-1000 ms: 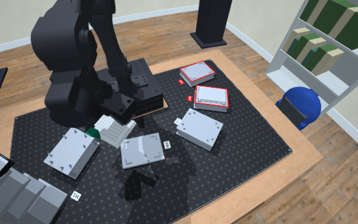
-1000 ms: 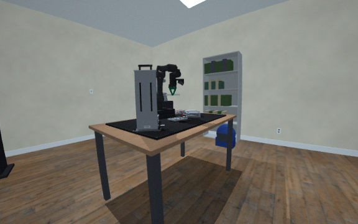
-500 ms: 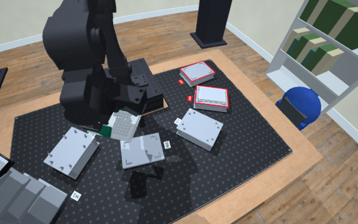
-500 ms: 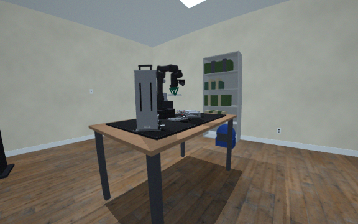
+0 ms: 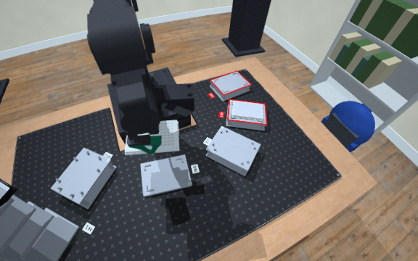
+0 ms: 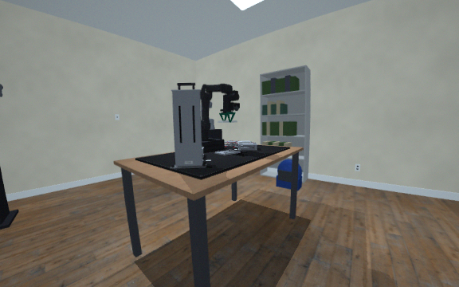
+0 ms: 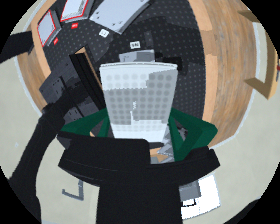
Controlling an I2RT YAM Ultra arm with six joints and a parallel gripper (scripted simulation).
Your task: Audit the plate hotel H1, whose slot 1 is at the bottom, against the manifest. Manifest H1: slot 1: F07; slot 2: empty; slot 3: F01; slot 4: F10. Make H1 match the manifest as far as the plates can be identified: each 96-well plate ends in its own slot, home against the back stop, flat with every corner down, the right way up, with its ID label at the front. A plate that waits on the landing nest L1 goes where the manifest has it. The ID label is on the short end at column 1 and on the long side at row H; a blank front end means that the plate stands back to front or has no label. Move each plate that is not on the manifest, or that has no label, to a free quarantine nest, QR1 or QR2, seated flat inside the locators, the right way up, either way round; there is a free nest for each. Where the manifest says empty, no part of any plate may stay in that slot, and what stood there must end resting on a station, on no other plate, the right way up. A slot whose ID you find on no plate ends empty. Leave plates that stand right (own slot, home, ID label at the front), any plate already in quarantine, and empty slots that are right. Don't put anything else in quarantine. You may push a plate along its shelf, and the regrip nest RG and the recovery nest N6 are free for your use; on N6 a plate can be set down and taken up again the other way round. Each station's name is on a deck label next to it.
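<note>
Now: the N6 label 24 cm below my hand, 11 cm to the left of it and 1 cm ahead of it. Also, from my hand: plate hotel H1: 43 cm to the right, 13 cm ahead, 5 cm below; then H1 deck label: 27 cm to the right, 24 cm below, 9 cm ahead; then red-framed quarantine nest: 40 cm to the left, 34 cm behind, 21 cm below.
</note>
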